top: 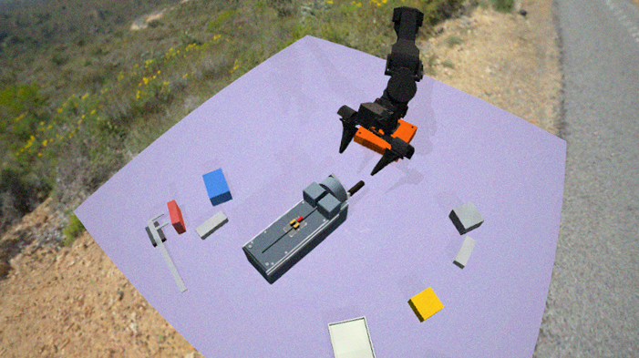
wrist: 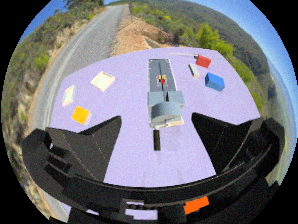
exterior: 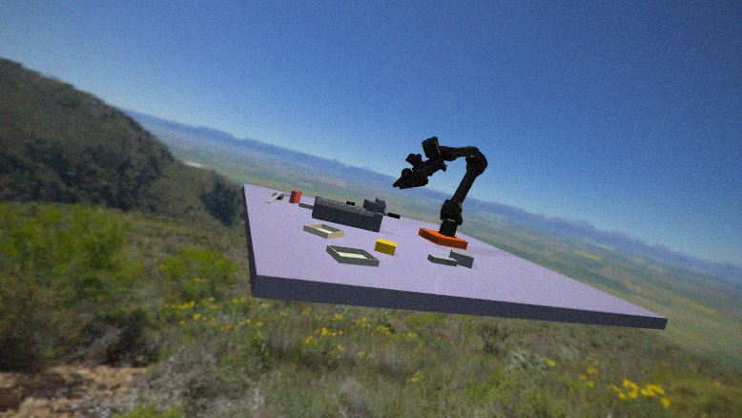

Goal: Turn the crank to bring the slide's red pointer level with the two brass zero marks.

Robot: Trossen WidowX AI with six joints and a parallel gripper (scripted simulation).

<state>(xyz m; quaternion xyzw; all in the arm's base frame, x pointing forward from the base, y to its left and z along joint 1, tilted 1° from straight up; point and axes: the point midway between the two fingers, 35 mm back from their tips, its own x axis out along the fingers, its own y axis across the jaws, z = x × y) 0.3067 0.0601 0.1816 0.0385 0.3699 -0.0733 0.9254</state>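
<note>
The dark crank handle is 20 mm behind my gripper tip and 110 mm below it. The rest, counted from my gripper tip: red pointer: 140 mm ahead, 50 mm to the right, 100 mm below; yellow block: 130 mm ahead, 300 mm to the left, 170 mm below; grey cube: 150 mm behind, 290 mm to the left, 170 mm below.
</note>
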